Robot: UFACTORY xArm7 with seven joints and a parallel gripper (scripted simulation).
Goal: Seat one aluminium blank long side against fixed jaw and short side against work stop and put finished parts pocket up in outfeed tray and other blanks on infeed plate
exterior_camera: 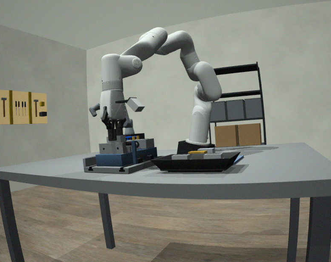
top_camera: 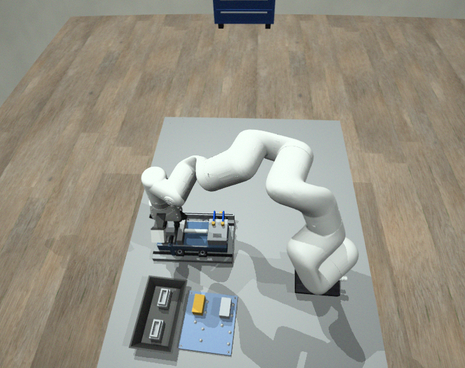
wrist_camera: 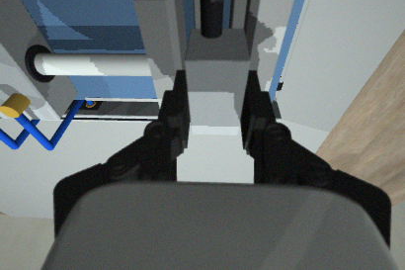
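Now: the fixed jaw 30 mm ahead of my hand and 50 mm below it. The rest, counted from my hand: white piston rod: 90 mm behind, 10 mm to the right, 50 mm below; then brass blank: 160 mm behind, 230 mm to the left, 100 mm below; then vise: 70 mm behind, 10 mm to the right, 80 mm below.
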